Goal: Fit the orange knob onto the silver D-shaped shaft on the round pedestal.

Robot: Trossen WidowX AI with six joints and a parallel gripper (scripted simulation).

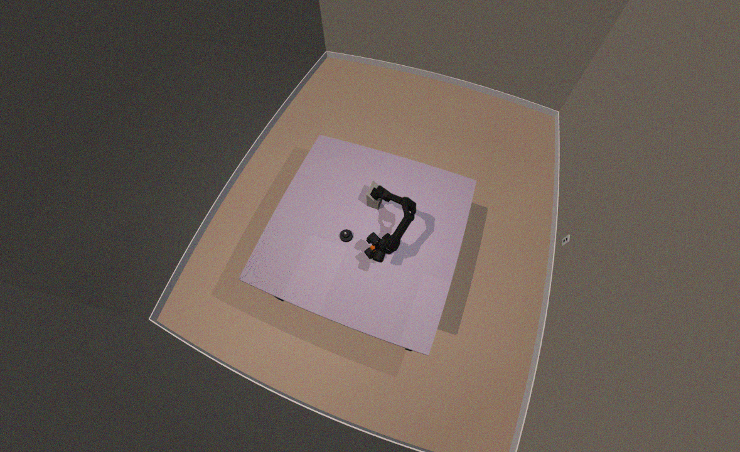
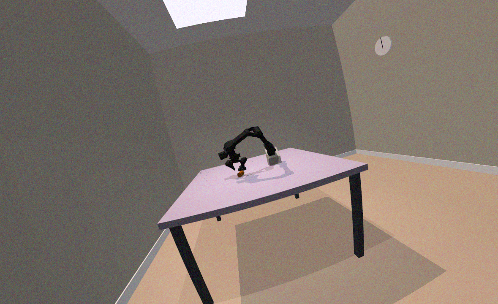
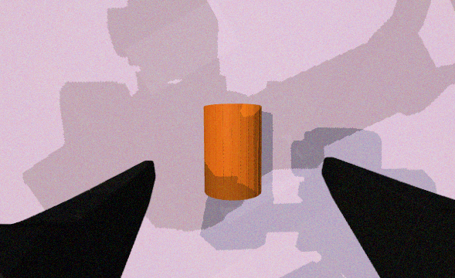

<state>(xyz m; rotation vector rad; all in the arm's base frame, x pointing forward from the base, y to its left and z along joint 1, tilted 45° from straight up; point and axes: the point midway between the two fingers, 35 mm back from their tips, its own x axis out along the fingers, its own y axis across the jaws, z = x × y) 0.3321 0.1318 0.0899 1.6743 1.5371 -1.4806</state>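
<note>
Now: gripper tip 40 mm above the orange knob and 10 mm to the right of it. Also, from my gripper tip: dark round pedestal (220 mm to the right, 30 mm below, 10 mm behind).
</note>
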